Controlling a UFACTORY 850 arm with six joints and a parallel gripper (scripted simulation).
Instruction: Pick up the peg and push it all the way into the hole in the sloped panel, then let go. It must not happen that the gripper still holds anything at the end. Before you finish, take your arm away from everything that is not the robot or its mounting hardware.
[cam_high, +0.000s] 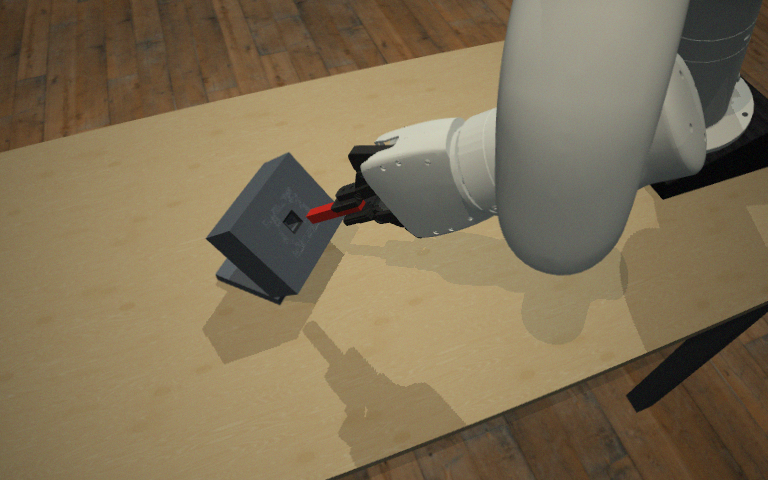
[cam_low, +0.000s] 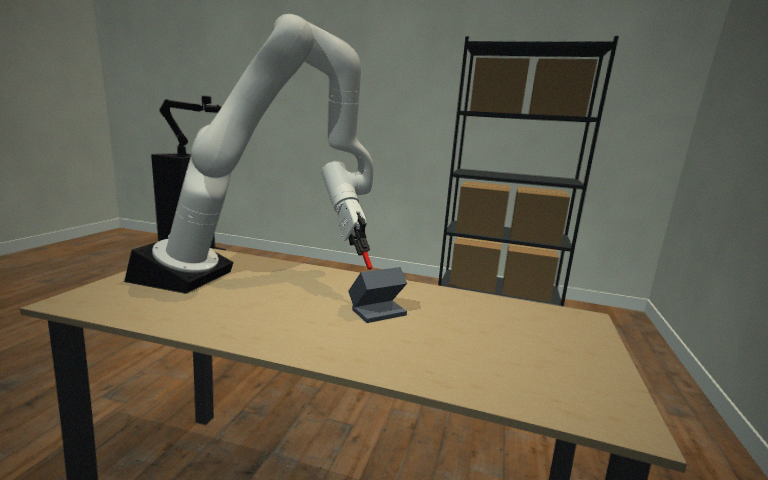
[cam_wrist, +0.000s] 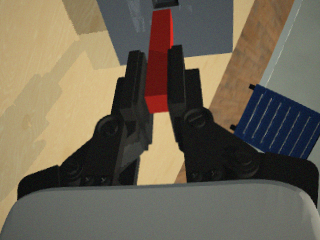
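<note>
The grey base is 160 mm below my hand, 100 mm ahead of it and 70 mm to the right of it. From my hand the other things lie so: red peg: 20 mm to the right, 20 mm below, 20 mm ahead.
</note>
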